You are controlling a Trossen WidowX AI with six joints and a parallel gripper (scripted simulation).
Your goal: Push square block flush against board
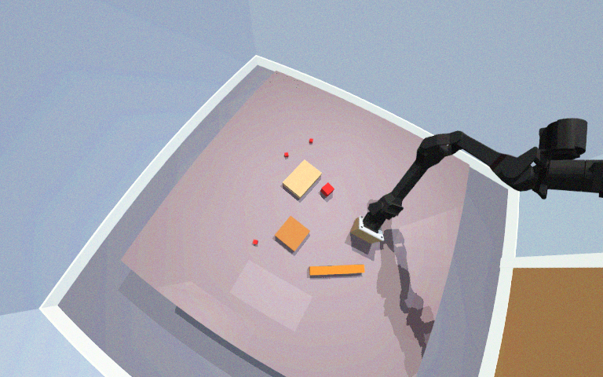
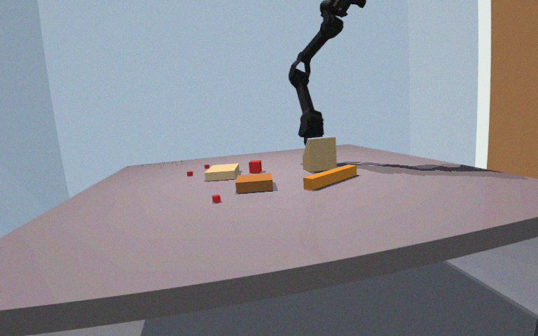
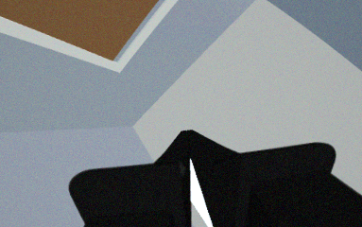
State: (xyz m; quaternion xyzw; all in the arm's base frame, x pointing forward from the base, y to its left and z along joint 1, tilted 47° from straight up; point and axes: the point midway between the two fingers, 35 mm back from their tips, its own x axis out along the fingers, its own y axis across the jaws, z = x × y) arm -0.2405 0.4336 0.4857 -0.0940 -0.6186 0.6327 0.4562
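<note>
Now: gripper tip 740 mm above the orange square block, 530 mm short of it and 210 mm to the right of it. From my gripper tip the other things lie so: long orange board 740 mm below, 310 mm ahead, 260 mm to the left; cream rectangular block 740 mm below, 610 mm ahead, 30 mm to the right; red cube 730 mm below, 490 mm ahead, 30 mm to the right.
</note>
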